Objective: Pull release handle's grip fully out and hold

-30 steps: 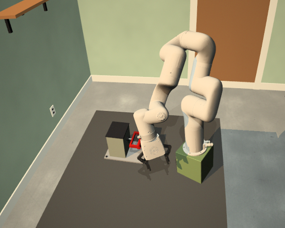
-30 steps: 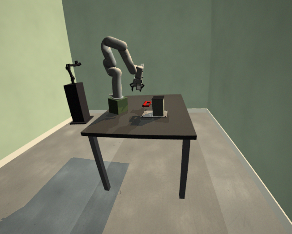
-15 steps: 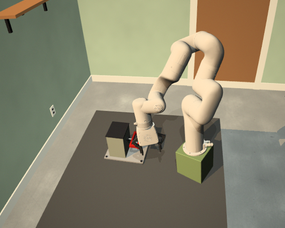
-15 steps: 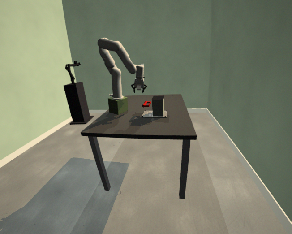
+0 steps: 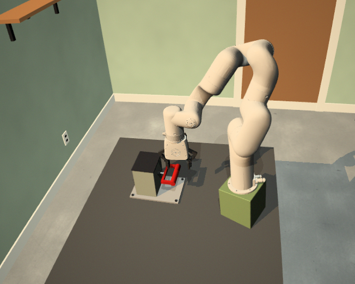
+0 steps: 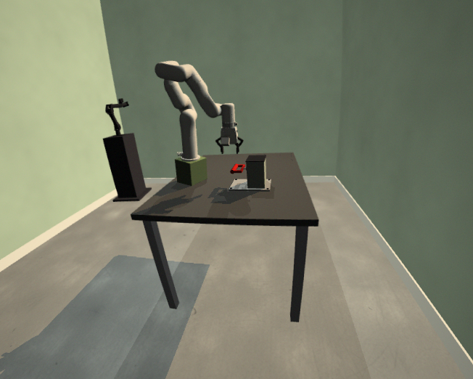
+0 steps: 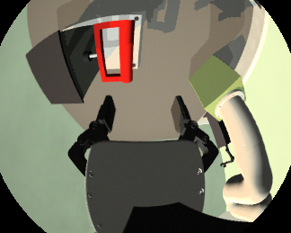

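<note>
Now: hand 200 mm above the grey baseplate, 120 mm short of it and 60 mm to the left of it.
</note>
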